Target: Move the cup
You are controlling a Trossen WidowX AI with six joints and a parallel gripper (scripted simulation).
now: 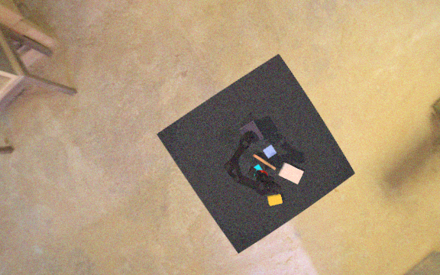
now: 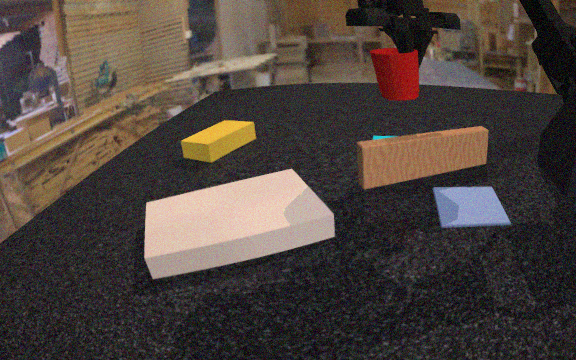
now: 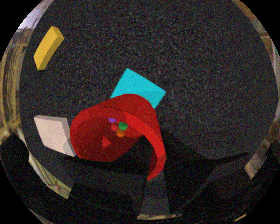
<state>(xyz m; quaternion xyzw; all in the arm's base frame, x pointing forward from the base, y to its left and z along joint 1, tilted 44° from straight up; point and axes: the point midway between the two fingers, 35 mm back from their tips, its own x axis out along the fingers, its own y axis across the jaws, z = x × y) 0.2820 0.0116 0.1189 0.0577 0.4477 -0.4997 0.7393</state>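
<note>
The cyan pad is 3 cm ahead of my gripper tip, 2 cm to the left of it and 13 cm below it. Round my gripper tip: pale blue pad: 8 cm behind, 19 cm to the left, 13 cm below; red cup: 2 cm ahead, 2 cm to the left; wooden block: 3 cm behind, 10 cm to the left, 10 cm below.
</note>
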